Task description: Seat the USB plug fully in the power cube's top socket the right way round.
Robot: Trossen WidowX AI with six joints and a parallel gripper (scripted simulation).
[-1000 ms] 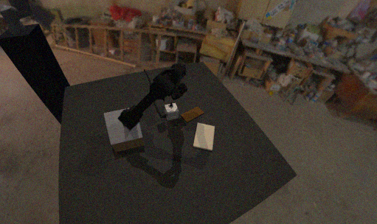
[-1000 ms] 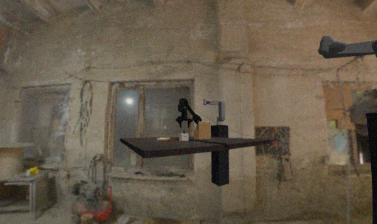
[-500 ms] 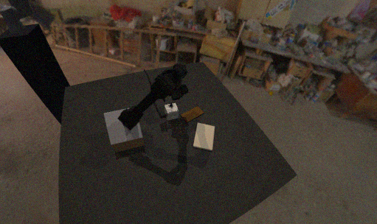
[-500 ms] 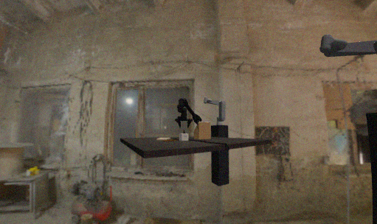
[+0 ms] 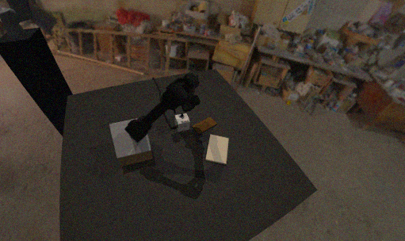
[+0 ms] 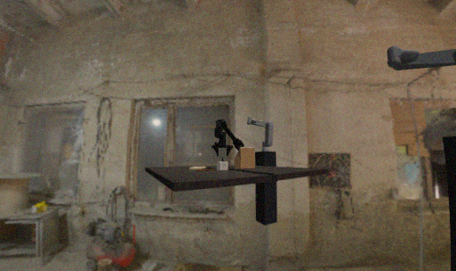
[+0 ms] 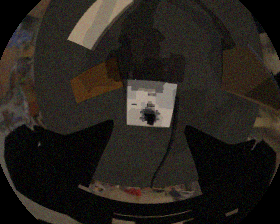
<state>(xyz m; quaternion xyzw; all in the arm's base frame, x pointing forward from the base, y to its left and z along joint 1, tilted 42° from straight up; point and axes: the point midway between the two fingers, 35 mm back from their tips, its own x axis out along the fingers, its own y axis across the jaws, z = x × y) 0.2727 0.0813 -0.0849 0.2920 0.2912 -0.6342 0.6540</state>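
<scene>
Right now my gripper tip is 3 cm above the USB plug. Also, from my gripper tip: brown flat block 15 cm ahead, 12 cm below, 4 cm to the right; then cream block 24 cm to the right, 16 cm ahead, 11 cm below.
</scene>
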